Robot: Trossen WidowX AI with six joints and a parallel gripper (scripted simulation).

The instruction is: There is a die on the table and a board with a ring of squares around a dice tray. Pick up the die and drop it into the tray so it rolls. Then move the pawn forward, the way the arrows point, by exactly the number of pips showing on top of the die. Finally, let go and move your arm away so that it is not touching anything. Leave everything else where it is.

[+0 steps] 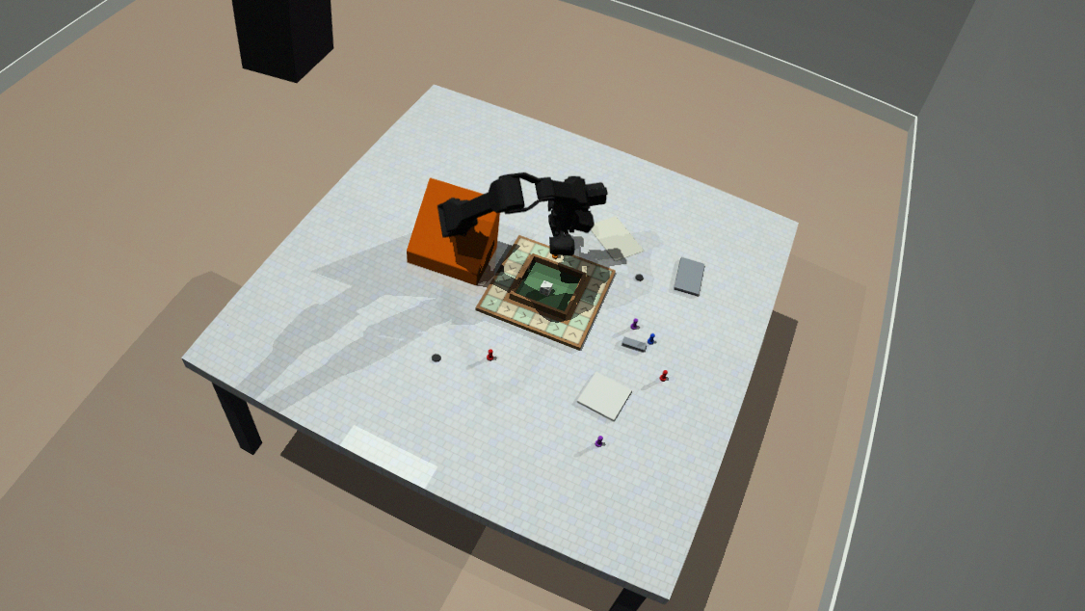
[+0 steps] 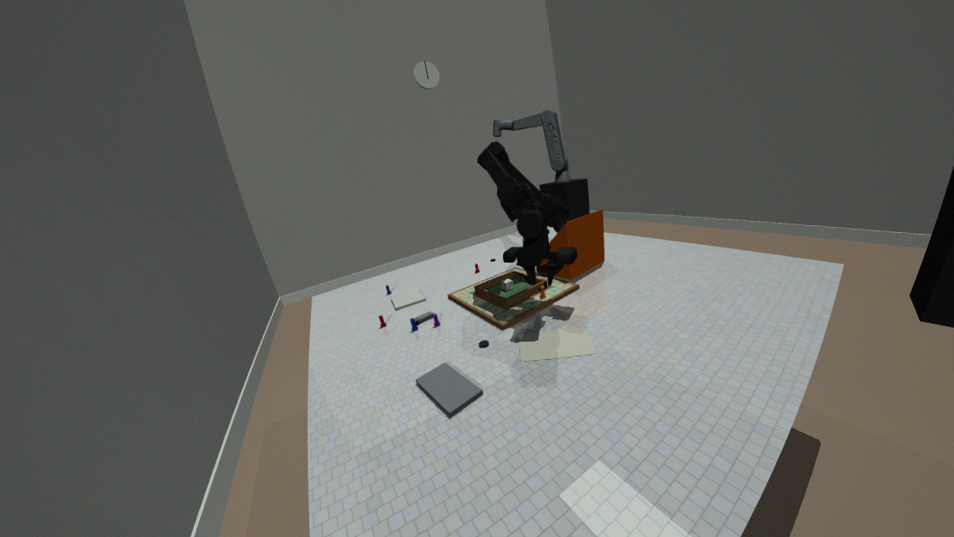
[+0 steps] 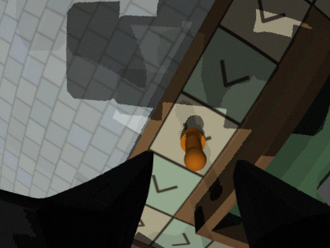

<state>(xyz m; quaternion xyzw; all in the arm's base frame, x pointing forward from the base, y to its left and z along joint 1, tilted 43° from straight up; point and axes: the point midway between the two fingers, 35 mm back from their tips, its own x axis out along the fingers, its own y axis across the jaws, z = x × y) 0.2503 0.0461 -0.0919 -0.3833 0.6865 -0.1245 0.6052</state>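
Now: gripper tip 20 mm above the orange pawn. Also, from my gripper tip: green dice tray (20 mm ahead, 110 mm to the right, 40 mm below); die (20 mm ahead, 130 mm to the right, 20 mm below); small grey block (280 mm ahead, 190 mm to the right, 40 mm below).
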